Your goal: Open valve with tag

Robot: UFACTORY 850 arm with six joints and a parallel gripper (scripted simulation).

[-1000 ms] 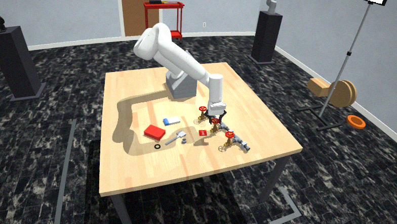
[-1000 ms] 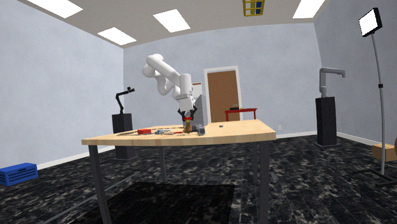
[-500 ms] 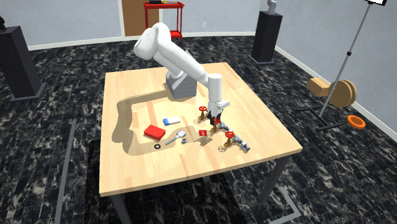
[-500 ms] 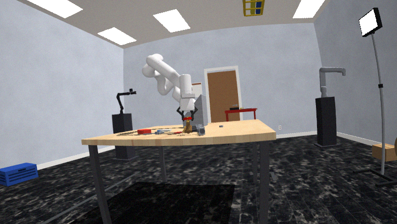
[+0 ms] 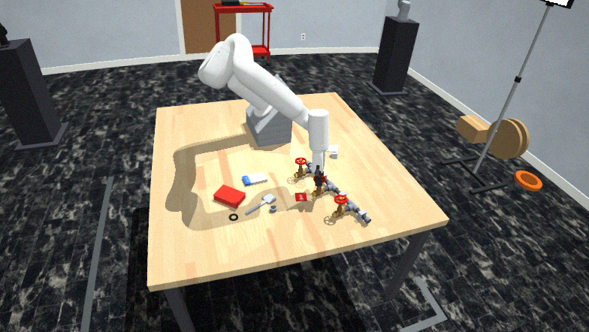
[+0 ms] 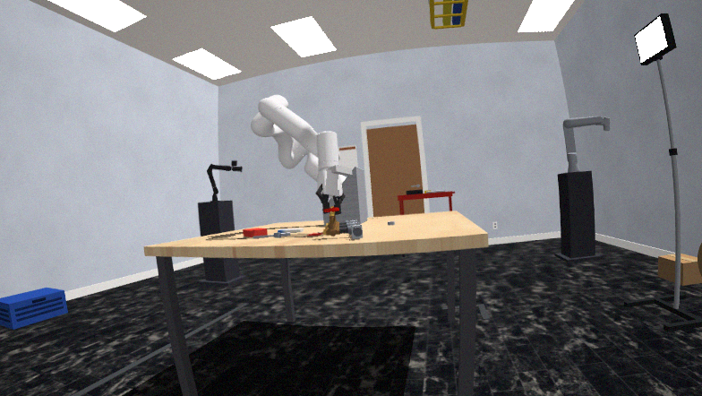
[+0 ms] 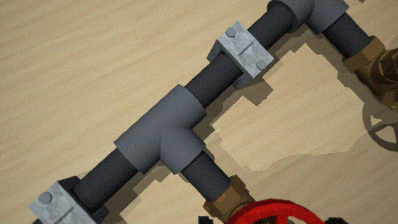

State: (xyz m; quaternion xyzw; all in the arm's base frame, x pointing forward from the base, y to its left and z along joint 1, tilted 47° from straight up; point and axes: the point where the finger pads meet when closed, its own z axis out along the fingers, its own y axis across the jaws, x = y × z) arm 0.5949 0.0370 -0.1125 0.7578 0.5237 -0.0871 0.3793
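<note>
The red tag lies 90 mm below my hand, 80 mm to the right of it and 10 mm behind it. Round my hand: grey cylinder: 220 mm to the right, 90 mm below, 50 mm ahead; grey tool: 260 mm to the right, 90 mm below; white card: 260 mm to the right, 170 mm behind, 90 mm below.
</note>
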